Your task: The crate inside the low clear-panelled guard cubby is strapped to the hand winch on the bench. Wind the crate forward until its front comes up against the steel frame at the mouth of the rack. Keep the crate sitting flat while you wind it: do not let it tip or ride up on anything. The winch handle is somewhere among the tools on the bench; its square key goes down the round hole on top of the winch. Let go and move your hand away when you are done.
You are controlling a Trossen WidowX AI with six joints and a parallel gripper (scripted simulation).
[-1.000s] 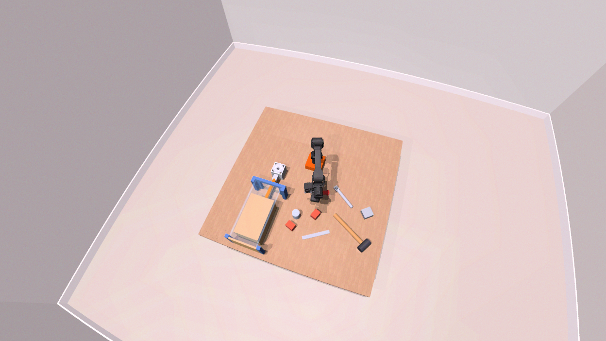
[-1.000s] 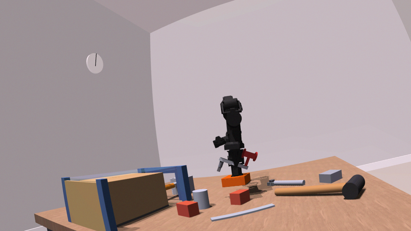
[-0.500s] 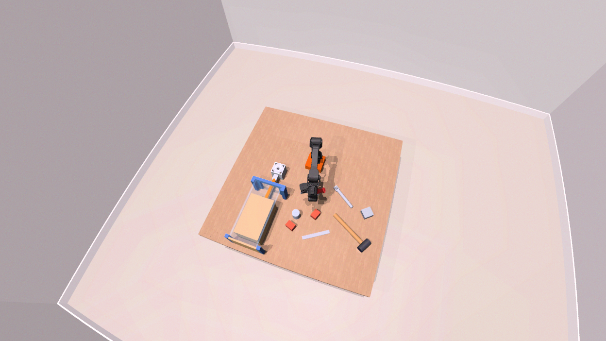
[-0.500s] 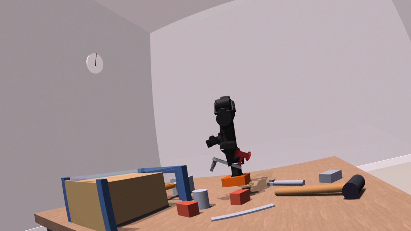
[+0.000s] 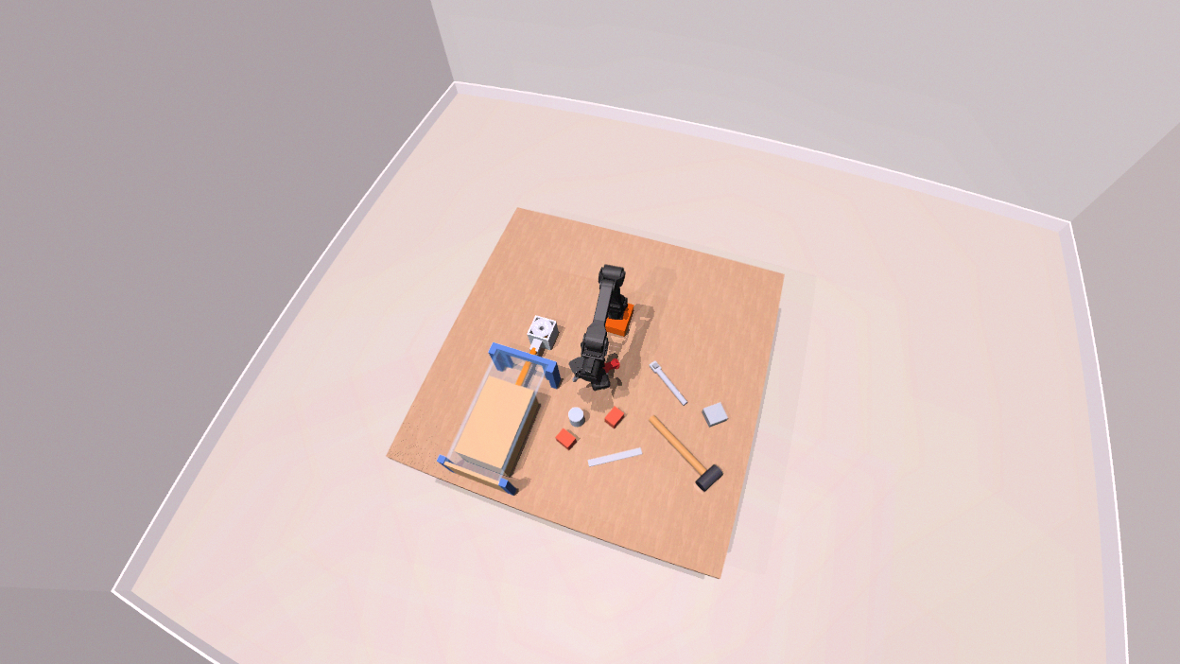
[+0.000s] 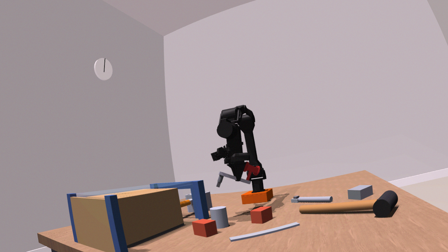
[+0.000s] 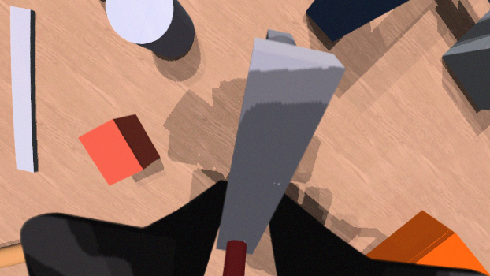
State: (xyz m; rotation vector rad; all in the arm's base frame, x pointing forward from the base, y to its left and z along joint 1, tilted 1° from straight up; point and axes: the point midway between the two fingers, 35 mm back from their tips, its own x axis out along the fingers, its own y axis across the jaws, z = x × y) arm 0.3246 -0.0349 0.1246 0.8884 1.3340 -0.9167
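Right now the red knob is 2 cm behind my gripper tip, 5 cm to the left of it and 3 cm above it. Also, from my gripper tip: grey winch handle: 2 cm above; then flat grey bar: 26 cm ahead, 11 cm to the left, 14 cm below; then blue frame bar: 4 cm behind, 27 cm to the right, 4 cm below.
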